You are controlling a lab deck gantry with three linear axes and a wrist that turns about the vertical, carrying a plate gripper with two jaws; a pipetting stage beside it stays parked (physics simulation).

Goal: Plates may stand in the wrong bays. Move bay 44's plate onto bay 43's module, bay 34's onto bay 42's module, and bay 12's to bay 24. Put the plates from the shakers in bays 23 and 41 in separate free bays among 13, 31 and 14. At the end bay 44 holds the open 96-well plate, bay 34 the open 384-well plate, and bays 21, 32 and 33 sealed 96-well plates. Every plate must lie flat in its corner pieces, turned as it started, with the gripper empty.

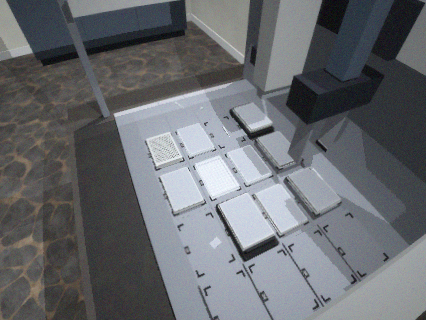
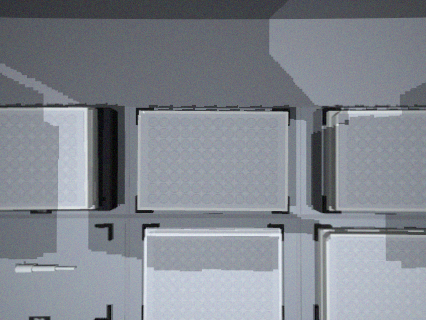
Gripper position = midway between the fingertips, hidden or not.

Note:
In view: the gripper point(image 1: 308, 152), a light sealed plate point(image 1: 194, 139), a bay 13 point(image 1: 199, 230) and a bay 31 point(image 2: 99, 277).
The bay 31 also shows in image 1 point(image 1: 214, 126). Image 2 does not show the light sealed plate: it is out of frame.

